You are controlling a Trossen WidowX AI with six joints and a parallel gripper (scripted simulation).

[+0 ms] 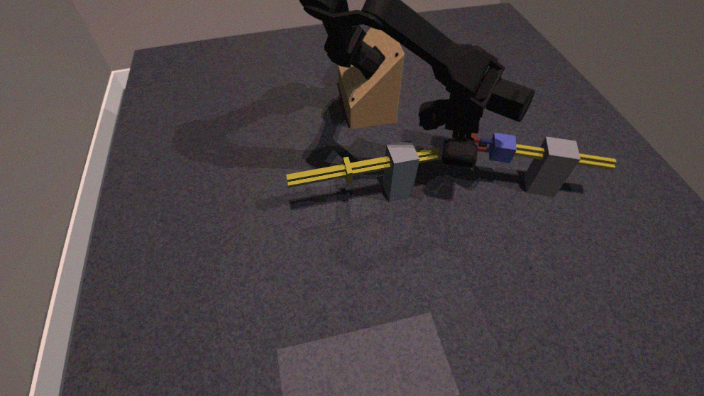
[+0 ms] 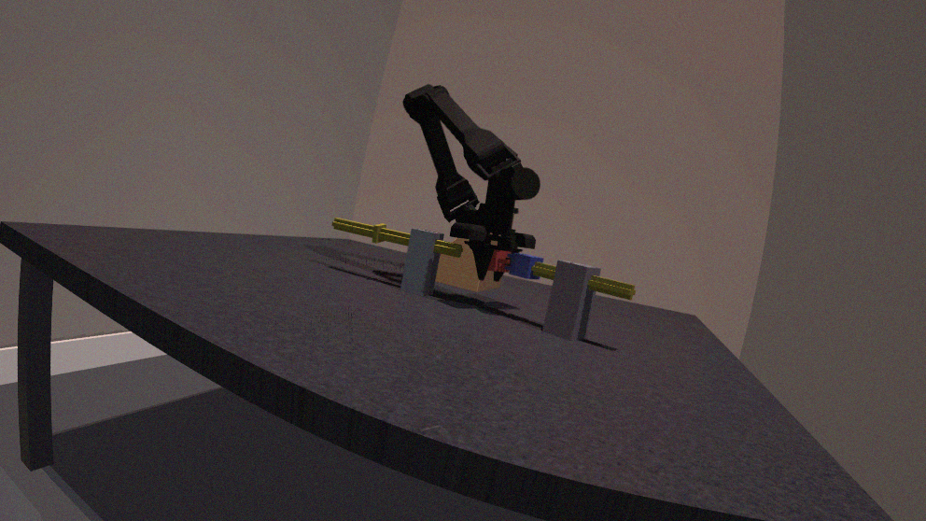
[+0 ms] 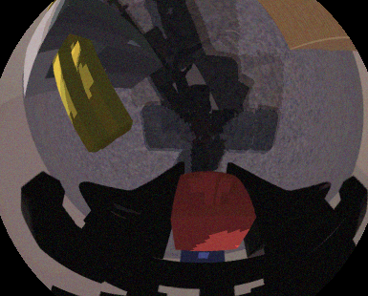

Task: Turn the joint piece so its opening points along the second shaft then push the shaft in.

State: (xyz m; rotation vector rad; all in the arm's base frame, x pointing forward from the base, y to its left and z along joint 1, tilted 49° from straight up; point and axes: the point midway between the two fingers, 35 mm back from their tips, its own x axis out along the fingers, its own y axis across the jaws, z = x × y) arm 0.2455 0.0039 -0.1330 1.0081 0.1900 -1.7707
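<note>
My gripper tip is 1 cm short of the red joint piece, 1 cm to the right of it and 4 cm below it.
</note>
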